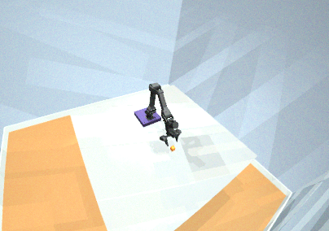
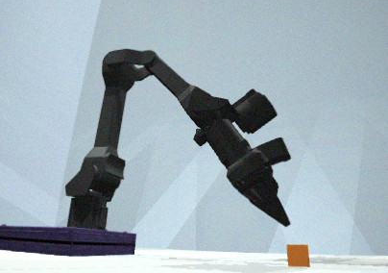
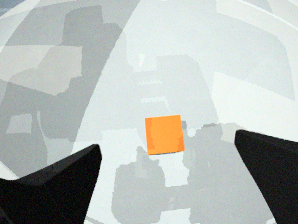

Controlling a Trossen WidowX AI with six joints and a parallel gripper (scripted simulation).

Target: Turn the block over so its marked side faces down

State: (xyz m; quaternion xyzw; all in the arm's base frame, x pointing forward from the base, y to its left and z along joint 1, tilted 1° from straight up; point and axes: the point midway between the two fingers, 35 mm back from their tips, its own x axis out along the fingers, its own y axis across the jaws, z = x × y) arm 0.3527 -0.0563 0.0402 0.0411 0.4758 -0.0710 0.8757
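My gripper tip is now 5 cm above the block.
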